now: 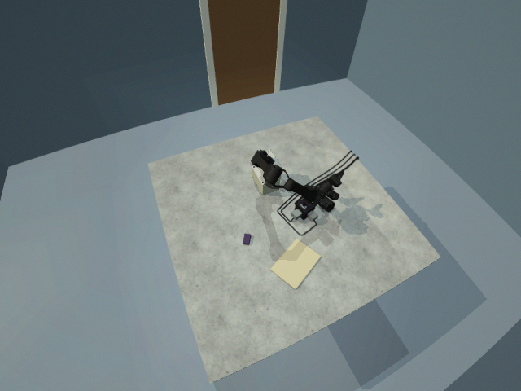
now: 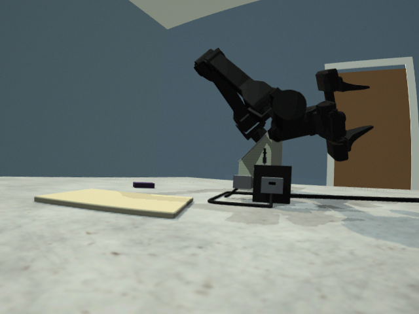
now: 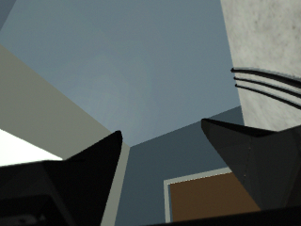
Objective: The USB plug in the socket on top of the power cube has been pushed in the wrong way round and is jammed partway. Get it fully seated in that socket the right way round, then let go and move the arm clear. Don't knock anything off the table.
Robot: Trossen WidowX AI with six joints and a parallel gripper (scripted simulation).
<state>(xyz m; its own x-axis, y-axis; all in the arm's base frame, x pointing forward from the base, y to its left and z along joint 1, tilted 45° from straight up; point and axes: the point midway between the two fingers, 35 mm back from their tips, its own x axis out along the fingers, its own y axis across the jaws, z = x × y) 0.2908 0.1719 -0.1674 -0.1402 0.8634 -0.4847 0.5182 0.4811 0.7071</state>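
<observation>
The USB plug is 230 mm to the right of my gripper tip, 110 mm below it and 10 mm ahead of it. The rest, counted from my gripper tip: purple block 560 mm to the right, 200 mm below; cream flat pad 410 mm to the right, 230 mm ahead, 200 mm below.
</observation>
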